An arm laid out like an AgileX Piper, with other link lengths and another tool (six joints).
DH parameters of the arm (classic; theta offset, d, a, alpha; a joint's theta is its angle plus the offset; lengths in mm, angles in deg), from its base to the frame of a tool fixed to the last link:
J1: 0 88.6 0 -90
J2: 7.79 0 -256.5 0
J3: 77.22 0 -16.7 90
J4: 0 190.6 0 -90
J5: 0 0 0 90
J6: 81 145.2 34.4 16.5
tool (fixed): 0 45 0 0
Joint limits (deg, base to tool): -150..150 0..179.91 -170..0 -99.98..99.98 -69.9..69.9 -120..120
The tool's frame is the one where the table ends.
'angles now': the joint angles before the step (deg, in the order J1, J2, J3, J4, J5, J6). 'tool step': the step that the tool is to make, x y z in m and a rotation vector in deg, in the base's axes. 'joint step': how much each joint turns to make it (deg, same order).
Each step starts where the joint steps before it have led.
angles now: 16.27 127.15 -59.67 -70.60 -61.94 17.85
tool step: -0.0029 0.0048 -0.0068 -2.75 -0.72 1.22
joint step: 1.61 0.01 -0.81 -0.98 2.85 0.00
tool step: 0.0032 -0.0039 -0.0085 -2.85 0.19 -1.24
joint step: 0.15 0.00 -0.01 -0.08 3.18 0.08
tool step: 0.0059 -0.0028 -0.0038 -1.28 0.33 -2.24
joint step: -0.01 -0.01 0.03 1.45 2.16 -0.01
